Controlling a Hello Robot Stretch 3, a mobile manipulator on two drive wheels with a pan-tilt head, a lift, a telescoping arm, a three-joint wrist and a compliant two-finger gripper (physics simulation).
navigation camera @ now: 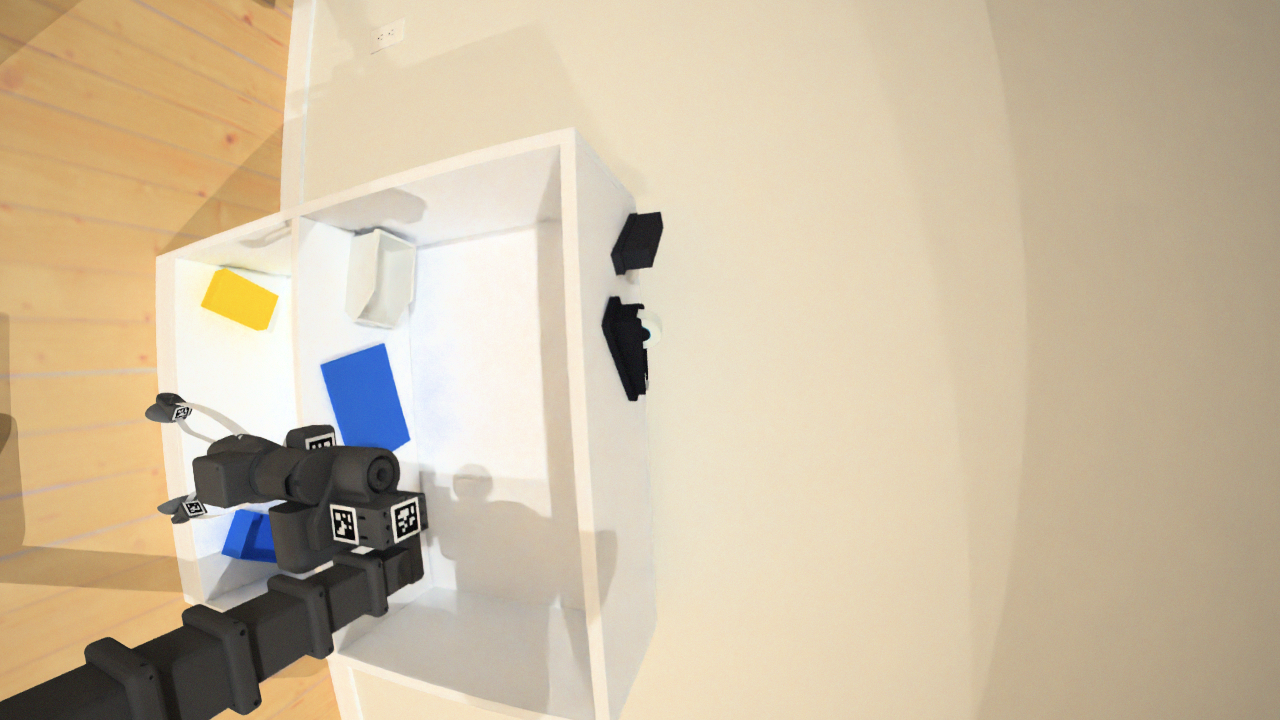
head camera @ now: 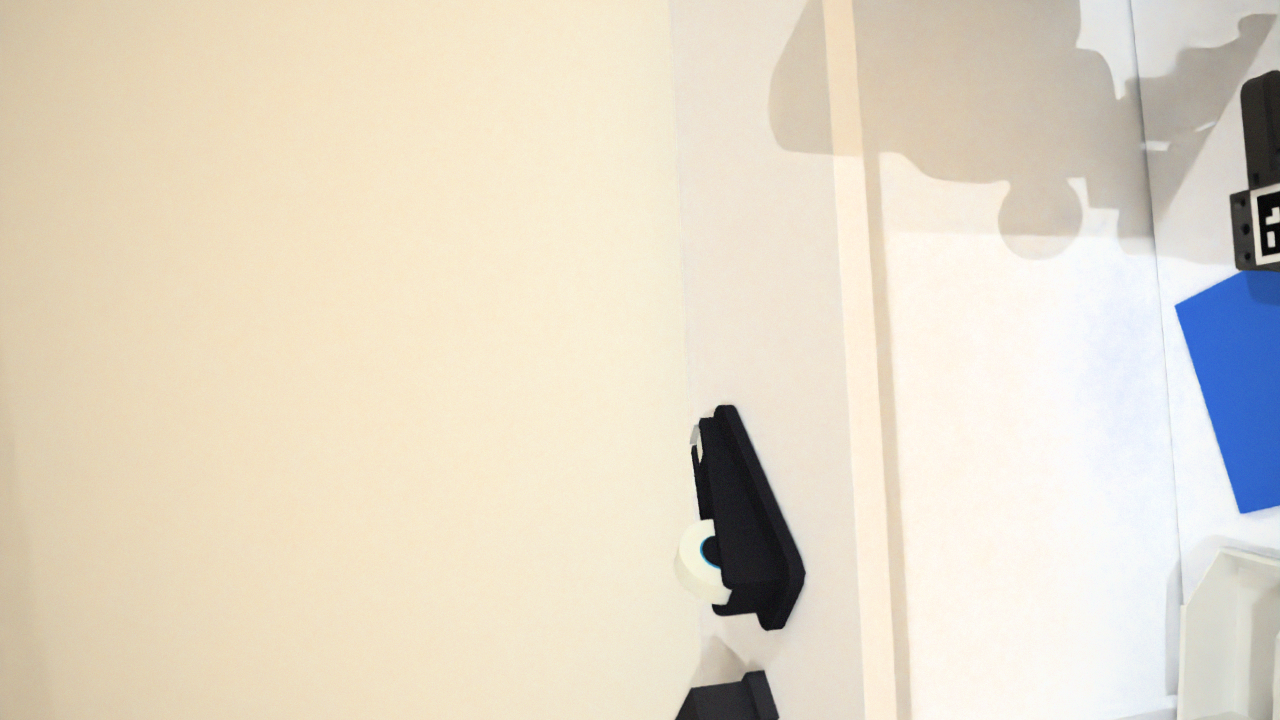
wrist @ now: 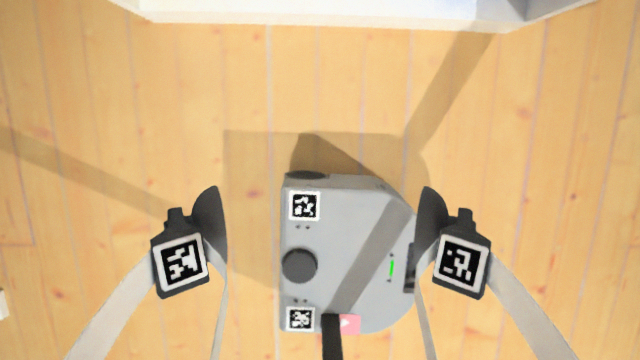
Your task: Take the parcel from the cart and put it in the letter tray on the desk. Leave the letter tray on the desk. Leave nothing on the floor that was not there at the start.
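Frame: origin at the robot's base, x ahead, y left, z up, level; centimetres.
Seen in the pictures: gripper, fingertip midpoint: point(navigation camera: 164, 457) point(wrist: 320, 213); robot's base at its link origin: point(wrist: 304, 235).
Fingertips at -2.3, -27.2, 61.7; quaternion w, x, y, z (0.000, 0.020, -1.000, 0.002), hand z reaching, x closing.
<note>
Pixels of each thing's top centre, then the offset from my fingertips to it, as dx, dy, dz. "spot": a spot on its surface instead.
- yellow box at its top centre: point(navigation camera: 246, 299) +27.7, -35.9, -47.2
- white bin at a spot on its surface: point(head camera: 1203, 626) spot: +24.9, -41.5, -1.5
- flat blue item at its top centre: point(head camera: 1272, 381) point(navigation camera: 370, 406) +2.7, -36.7, -6.1
- blue box at its top centre: point(navigation camera: 277, 540) -29.5, -38.2, -44.2
- black tape dispenser at its top centre: point(head camera: 663, 517) point(navigation camera: 666, 348) +10.3, -37.1, +51.3
- black object at its top centre: point(navigation camera: 656, 238) +27.8, -41.4, +49.7
My gripper point(navigation camera: 177, 459) point(wrist: 320, 213) is open and empty, its two fingertips wide apart. In the navigation view it is at the lower left, at the front of the white shelf unit. In the wrist view the floor and the grey robot base are seen below and between the fingers. In the head view part of the wrist shows at the right edge, and the fingers are out of frame. Nothing that I can make out as the parcel, the cart, the desk or the letter tray shows in these views.
The white shelf unit point(head camera: 859, 358) point(navigation camera: 580, 358) point(wrist: 320, 19) holds a yellow box point(navigation camera: 239, 300), a white bin point(navigation camera: 359, 277) point(head camera: 1203, 626), a flat blue item point(navigation camera: 365, 394) point(head camera: 1239, 385) and a blue box point(navigation camera: 246, 535). A black tape dispenser point(head camera: 751, 537) point(navigation camera: 624, 349) and another black object point(head camera: 729, 702) point(navigation camera: 638, 241) stand on top.
</note>
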